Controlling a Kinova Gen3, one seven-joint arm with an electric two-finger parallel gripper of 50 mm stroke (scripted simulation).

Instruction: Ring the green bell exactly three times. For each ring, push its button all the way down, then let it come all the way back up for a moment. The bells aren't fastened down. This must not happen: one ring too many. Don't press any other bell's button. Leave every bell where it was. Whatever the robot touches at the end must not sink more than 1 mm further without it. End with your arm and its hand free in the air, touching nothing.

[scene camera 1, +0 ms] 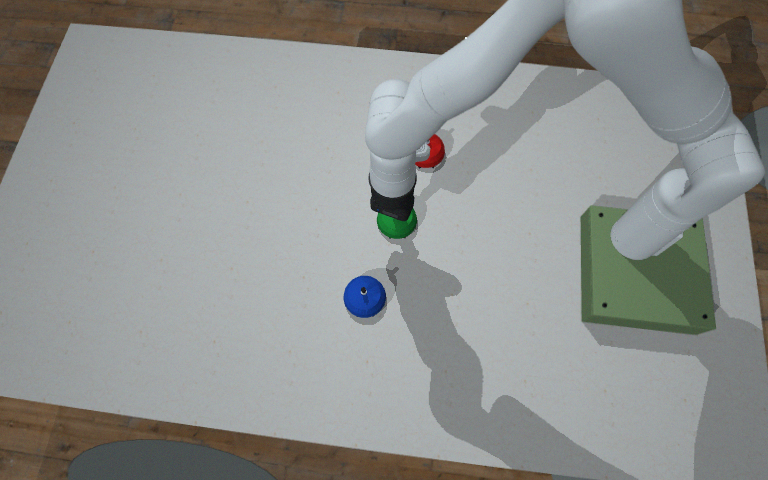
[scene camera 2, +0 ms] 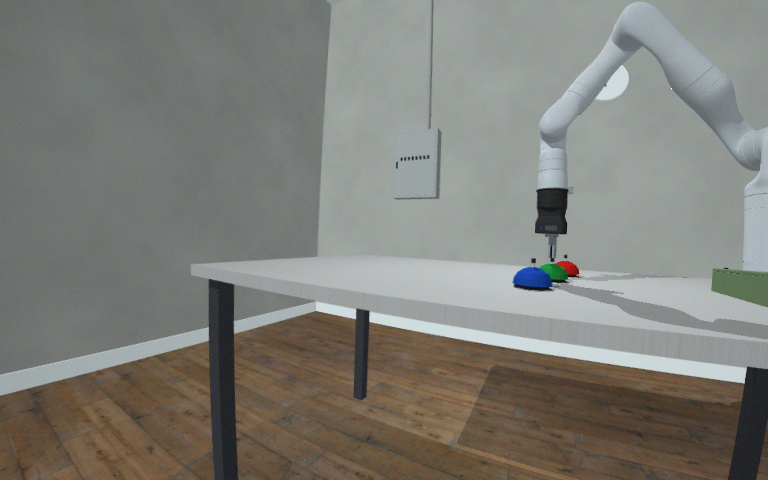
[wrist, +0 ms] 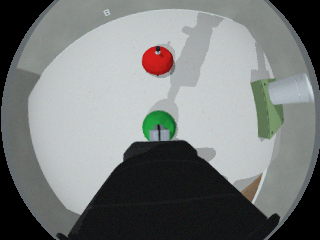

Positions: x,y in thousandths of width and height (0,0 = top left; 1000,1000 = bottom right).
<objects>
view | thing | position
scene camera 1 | gripper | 516,434
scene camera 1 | green bell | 508,474
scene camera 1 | blue bell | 475,618
</objects>
